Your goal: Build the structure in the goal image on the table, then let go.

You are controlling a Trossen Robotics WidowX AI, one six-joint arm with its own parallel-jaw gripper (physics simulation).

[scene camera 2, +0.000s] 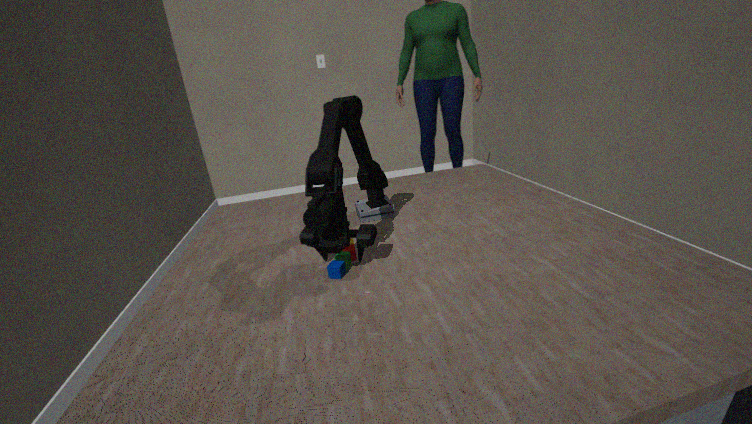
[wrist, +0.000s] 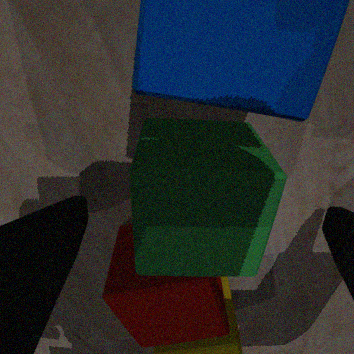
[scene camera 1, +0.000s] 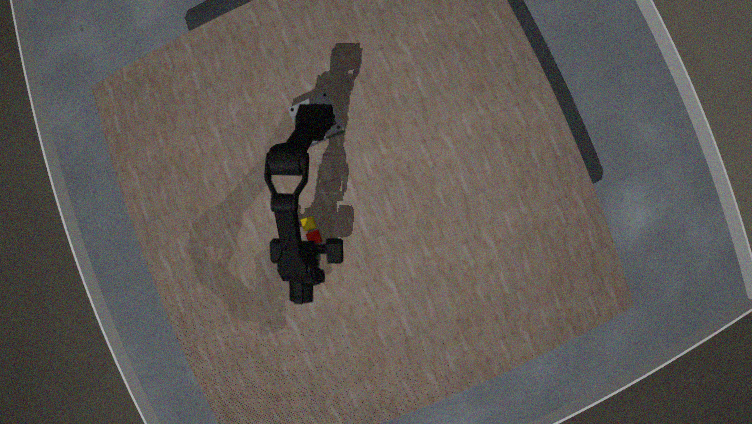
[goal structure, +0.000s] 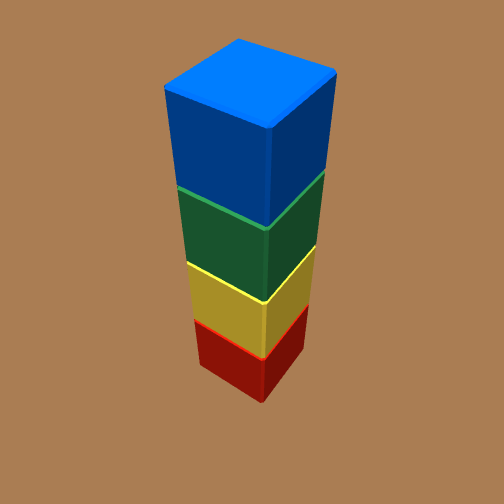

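Note:
A blue block (scene camera 2: 335,269) (wrist: 230,50) lies nearest scene camera 2, with a narrow gap to a green block (scene camera 2: 344,257) (wrist: 192,195). A red block (scene camera 1: 313,236) (scene camera 2: 350,251) (wrist: 172,312) is behind the green one and partly hidden by it in the wrist view; I cannot tell whether they touch. A yellow block (scene camera 1: 308,223) (scene camera 2: 353,241) (wrist: 200,348) is beside the red block, on the arm-base side, mostly hidden in the wrist view. My gripper (scene camera 2: 343,260) (wrist: 208,213) is open and low, its fingers on either side of the green and red blocks, holding nothing. The arm hides the blue and green blocks in scene camera 1.
The arm's base plate (scene camera 1: 338,127) (scene camera 2: 363,209) is fixed on the wooden table (scene camera 1: 447,237) (scene camera 2: 473,289). Dark bars (scene camera 1: 558,89) lie along two table edges. A person in a green top (scene camera 2: 437,42) stands behind the table. The arm's shadow falls around the blocks.

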